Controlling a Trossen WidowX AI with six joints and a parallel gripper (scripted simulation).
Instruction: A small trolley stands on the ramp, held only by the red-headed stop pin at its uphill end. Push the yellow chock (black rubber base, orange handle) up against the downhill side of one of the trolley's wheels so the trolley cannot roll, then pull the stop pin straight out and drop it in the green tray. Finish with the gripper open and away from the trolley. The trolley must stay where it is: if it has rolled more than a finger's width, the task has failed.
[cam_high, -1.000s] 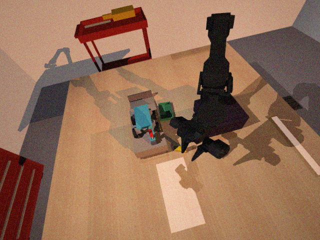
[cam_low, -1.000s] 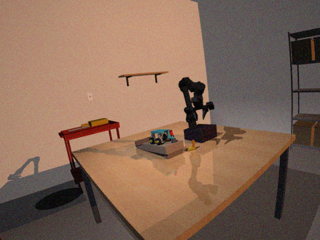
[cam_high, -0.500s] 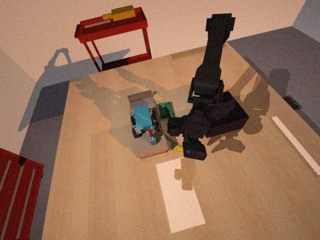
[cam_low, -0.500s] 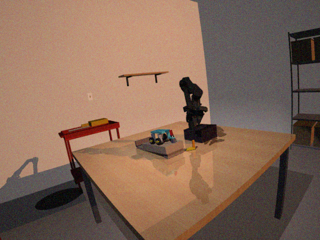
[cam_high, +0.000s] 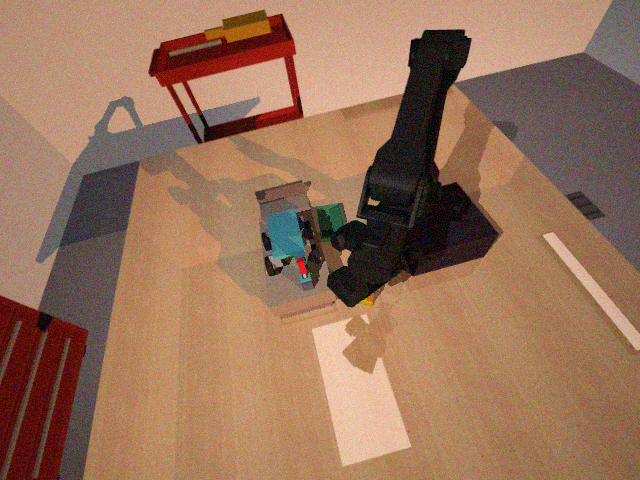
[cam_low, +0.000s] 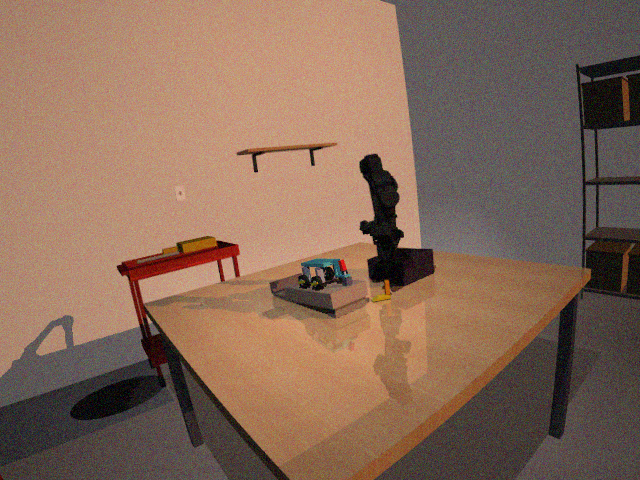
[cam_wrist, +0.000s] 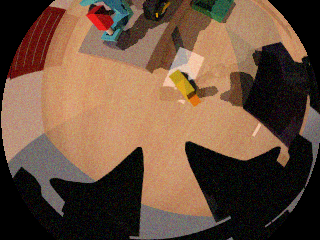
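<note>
Now: the yellow chock 13 cm below my gripper tip, 5 cm to the right of it and 1 cm behind it. Round my gripper tip: trolley: 20 cm to the right, 12 cm ahead, 4 cm below; red-headed stop pin: 11 cm ahead, 10 cm to the right, 2 cm below; grey ramp: 20 cm to the right, 12 cm ahead, 11 cm below.
</note>
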